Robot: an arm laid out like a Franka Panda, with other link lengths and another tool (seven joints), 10 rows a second.
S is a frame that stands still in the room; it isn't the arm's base.
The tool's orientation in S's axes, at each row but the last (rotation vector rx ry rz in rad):
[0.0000 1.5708 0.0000]
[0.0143 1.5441 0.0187]
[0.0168 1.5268 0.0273]
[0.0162 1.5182 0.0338]
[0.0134 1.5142 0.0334]
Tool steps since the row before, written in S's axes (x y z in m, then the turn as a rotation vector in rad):
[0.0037 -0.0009 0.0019 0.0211 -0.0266 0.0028]
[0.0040 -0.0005 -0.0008 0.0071 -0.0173 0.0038]
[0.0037 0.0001 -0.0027 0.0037 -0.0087 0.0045]
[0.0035 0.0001 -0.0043 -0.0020 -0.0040 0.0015]
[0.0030 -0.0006 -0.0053 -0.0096 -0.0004 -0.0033]
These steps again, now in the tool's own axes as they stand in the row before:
[-0.0019 -0.0009 0.0037 -0.0028 -0.0266 0.0211]
[0.0009 -0.0005 0.0040 -0.0040 -0.0172 0.0072]
[0.0029 0.0000 0.0036 -0.0046 -0.0086 0.0038]
[0.0045 -0.0001 0.0033 -0.0017 -0.0039 -0.0020]
[0.0054 -0.0008 0.0027 0.0027 -0.0004 -0.0098]

